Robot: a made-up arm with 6 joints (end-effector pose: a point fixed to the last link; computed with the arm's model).
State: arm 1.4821 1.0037 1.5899 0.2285 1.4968 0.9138
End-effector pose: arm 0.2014 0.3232 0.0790 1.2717 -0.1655 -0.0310
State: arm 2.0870 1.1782 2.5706 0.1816 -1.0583 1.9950
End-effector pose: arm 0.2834 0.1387 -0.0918 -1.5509 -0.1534 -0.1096
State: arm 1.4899 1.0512 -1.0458 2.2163 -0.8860 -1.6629
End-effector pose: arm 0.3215 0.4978 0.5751 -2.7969 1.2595 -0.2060
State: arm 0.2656 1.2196 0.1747 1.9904 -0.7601 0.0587
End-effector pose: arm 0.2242 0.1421 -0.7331 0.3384 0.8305 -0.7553
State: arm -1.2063 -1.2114 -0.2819 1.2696 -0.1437 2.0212
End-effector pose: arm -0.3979 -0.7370 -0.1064 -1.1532 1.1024 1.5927
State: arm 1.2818 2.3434 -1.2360 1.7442 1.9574 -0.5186
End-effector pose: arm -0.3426 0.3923 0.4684 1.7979 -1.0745 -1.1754
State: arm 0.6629 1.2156 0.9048 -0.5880 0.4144 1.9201
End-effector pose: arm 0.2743 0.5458 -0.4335 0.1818 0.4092 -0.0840
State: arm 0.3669 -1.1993 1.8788 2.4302 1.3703 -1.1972
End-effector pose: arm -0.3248 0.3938 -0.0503 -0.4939 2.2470 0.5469
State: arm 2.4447 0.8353 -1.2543 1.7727 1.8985 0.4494
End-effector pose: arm 0.0372 0.0387 0.7165 -0.5580 -1.3278 2.5078
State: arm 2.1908 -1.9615 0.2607 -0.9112 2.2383 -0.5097
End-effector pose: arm -0.2288 0.3542 0.7177 0.3292 -0.2089 -1.4868
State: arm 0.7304 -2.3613 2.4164 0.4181 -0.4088 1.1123
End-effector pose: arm -0.1390 0.6093 0.5724 -0.9304 -2.3499 -0.5146
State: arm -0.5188 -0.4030 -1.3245 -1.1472 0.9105 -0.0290
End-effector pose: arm 0.2200 -0.1025 -0.0387 -0.9719 -1.4677 1.5901
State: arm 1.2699 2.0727 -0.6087 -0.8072 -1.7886 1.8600
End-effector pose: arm -0.1443 0.8575 0.8618 0.3762 -1.2091 -0.2955
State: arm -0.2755 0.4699 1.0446 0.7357 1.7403 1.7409
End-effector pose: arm -0.1426 -0.3669 -0.0026 0.0730 -1.1975 -1.1310
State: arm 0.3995 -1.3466 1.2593 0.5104 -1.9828 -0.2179
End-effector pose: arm -0.2637 0.8082 -0.1096 -1.8382 -1.7010 0.1228
